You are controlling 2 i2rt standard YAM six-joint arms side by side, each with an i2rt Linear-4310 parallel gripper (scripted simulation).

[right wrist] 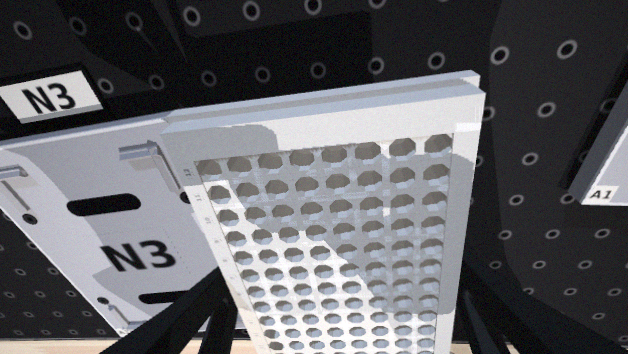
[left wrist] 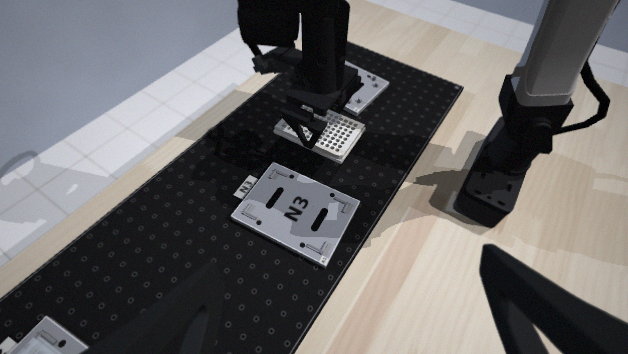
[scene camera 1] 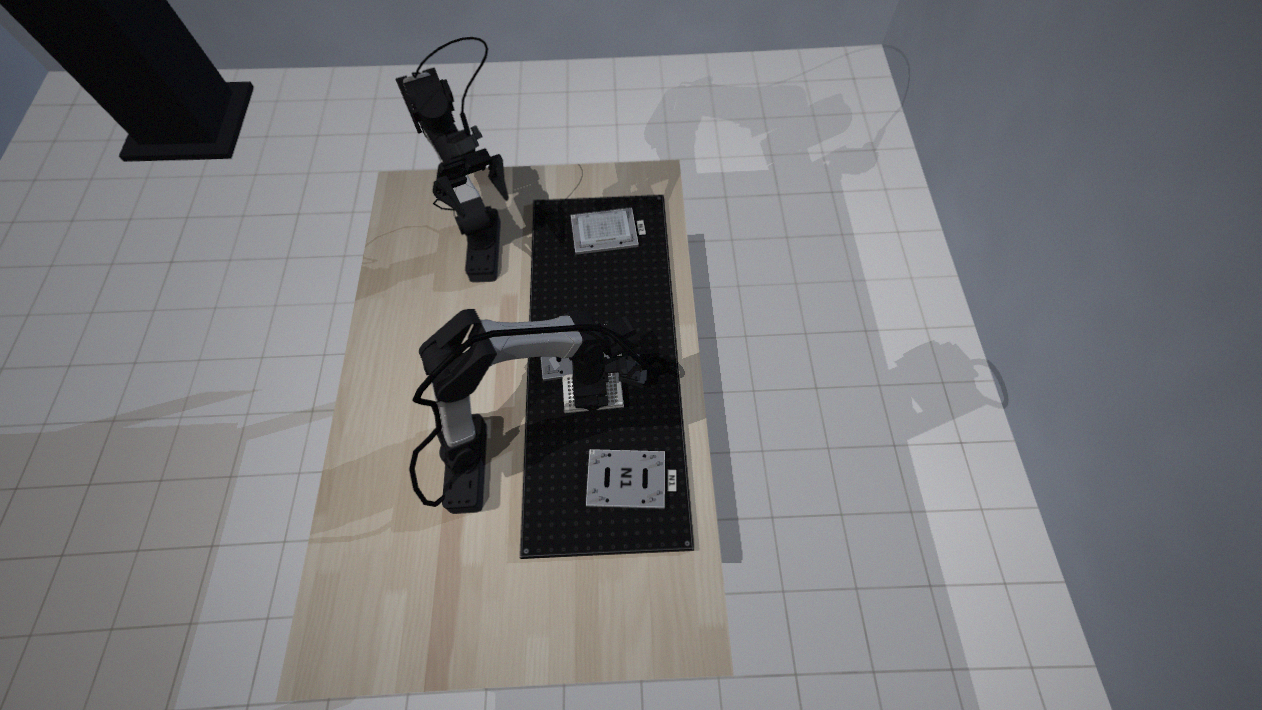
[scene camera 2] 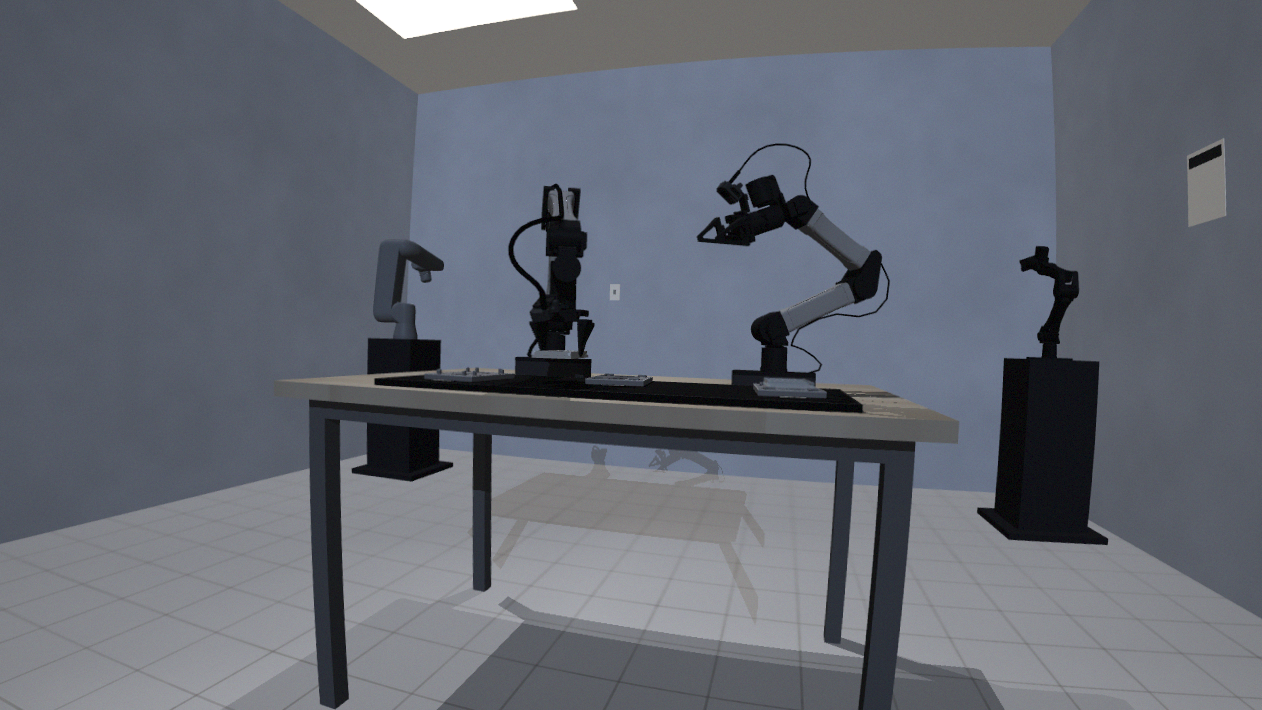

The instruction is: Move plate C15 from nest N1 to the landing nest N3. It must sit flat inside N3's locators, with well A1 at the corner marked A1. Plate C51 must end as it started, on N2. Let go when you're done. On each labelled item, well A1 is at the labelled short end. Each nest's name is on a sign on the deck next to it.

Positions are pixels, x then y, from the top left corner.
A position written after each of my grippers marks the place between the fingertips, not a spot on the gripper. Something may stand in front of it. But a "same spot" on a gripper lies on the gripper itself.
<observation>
my left gripper: left wrist; scene camera 1; scene camera 2 706,239; not seen in the right wrist view (out of frame)
my right gripper: right wrist 338,263; left wrist; scene camera 1 591,391; scene camera 2
same spot on my right gripper: (scene camera 2: 584,326) = (left wrist: 283,118)
same spot on my left gripper: (left wrist: 518,296) = (scene camera 1: 459,203)
</observation>
